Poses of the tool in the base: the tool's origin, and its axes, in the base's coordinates. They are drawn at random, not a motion.
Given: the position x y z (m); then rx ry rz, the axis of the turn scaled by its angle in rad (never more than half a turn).
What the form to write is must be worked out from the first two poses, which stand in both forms.
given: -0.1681 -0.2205 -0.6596 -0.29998 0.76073 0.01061
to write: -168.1 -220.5 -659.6 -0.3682 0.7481 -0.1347
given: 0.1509 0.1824 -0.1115 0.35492 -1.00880 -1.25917
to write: 150.9 182.4 -111.5 0.9194 -0.4463 -1.6054
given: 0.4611 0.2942 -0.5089 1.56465 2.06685 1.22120
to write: 461.1 294.2 -508.9 2.2489 -0.2630 1.9721
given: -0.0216 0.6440 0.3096 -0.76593 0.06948 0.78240
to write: -21.6 644.0 309.6 -0.6834 0.3332 0.7025
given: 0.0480 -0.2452 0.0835 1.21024 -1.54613 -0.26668
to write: 48.0 -245.2 83.5 2.0573 -0.6440 -1.4167
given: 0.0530 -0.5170 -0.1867 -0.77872 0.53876 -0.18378
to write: 53.0 -517.0 -186.7 -0.8808 0.4037 -0.3911
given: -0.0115 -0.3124 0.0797 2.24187 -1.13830 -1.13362
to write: -11.5 -312.4 79.7 2.3324 0.5115 -1.1627
